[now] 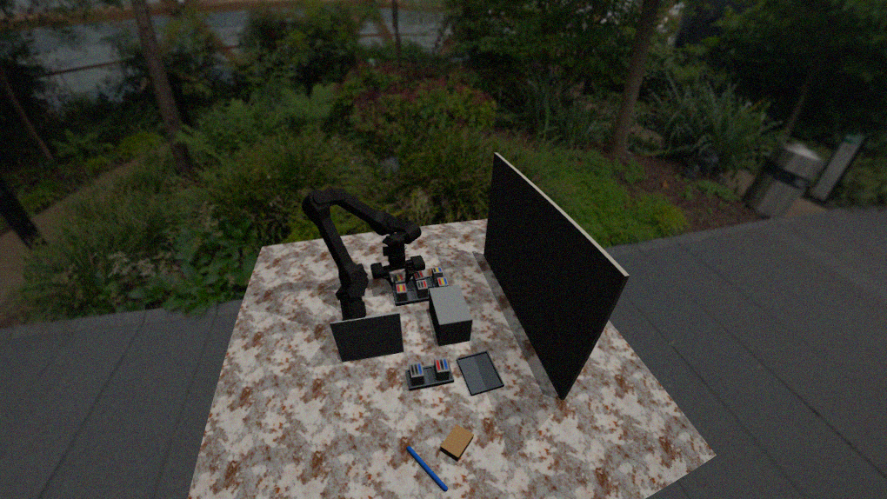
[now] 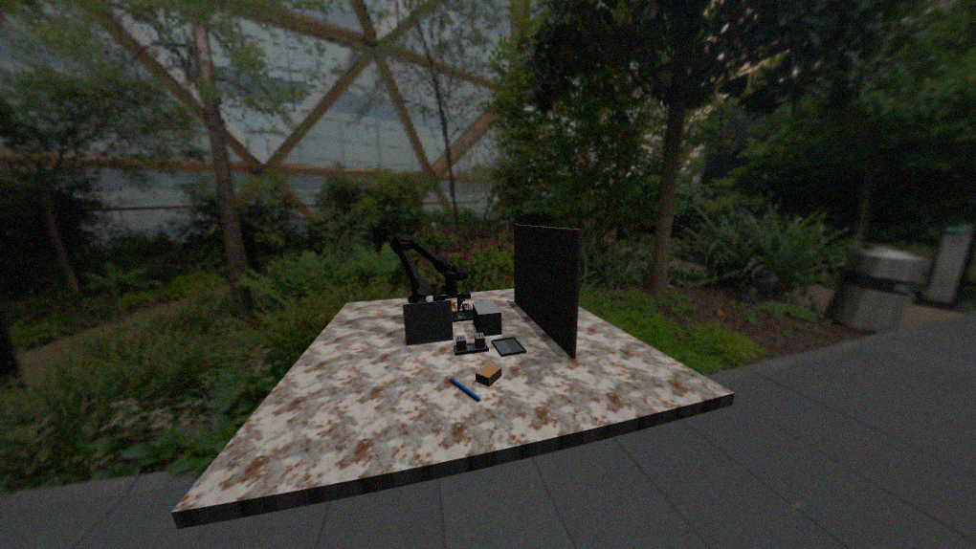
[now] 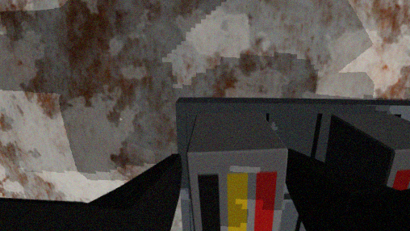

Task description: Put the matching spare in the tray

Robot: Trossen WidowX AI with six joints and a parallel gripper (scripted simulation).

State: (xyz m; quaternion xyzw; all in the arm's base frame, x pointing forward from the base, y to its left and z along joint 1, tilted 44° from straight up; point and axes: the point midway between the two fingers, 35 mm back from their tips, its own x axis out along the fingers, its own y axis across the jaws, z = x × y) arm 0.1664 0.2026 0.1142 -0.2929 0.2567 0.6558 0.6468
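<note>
Now: the spare block 20 mm above my gripper tip. From my gripper tip the other things lie so: holder: 20 mm ahead, 400 mm to the right, 10 mm below; then flat grey tray: 160 mm ahead, 420 mm to the right, 10 mm below; then grey mounted unit: 130 mm ahead, 210 mm to the right, 30 mm above.
</note>
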